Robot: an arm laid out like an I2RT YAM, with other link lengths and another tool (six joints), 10 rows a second.
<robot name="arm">
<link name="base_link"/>
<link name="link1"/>
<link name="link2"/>
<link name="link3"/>
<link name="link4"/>
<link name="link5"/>
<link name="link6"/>
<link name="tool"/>
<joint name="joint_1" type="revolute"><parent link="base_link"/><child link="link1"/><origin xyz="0.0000 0.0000 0.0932"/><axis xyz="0 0 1"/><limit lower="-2.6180" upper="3.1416"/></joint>
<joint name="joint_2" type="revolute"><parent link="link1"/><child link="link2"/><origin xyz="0.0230 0.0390 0.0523" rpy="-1.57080 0.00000 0.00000"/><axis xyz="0 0 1"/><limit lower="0.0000" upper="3.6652"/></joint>
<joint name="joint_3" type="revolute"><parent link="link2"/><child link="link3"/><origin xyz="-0.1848 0.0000 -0.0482" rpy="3.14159 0.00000 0.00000"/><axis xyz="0 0 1"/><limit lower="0.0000" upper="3.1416"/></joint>
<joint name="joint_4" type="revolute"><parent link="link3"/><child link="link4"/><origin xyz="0.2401 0.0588 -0.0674"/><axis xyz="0 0 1"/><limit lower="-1.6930" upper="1.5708"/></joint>
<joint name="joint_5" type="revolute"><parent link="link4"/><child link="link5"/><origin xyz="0.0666 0.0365 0.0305" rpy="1.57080 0.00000 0.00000"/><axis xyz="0 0 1"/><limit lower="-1.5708" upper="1.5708"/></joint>
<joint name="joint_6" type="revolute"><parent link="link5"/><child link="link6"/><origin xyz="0.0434 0.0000 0.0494" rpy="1.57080 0.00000 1.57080"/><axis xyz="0 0 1"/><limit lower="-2.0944" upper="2.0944"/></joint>
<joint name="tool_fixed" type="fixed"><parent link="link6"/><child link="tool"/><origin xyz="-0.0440 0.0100 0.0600" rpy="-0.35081 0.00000 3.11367"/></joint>
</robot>
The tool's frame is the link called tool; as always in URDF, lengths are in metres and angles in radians.
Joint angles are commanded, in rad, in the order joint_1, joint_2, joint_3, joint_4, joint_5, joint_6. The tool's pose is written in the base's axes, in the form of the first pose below.
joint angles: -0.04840 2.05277 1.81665 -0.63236 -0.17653 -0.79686
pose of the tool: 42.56 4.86 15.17 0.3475 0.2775 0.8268 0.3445
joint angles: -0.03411 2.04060 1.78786 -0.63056 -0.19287 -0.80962
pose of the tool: 41.99 5.59 14.79 0.3357 0.2662 0.8327 0.3508
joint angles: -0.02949 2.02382 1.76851 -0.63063 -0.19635 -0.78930
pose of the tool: 41.67 5.90 14.90 0.3326 0.2734 0.8298 0.3549
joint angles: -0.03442 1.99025 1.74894 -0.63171 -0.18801 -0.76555
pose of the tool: 41.40 5.72 15.62 0.3401 0.2849 0.8230 0.3548
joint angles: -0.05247 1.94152 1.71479 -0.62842 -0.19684 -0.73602
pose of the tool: 40.97 5.19 16.54 0.3480 0.3009 0.8112 0.3610
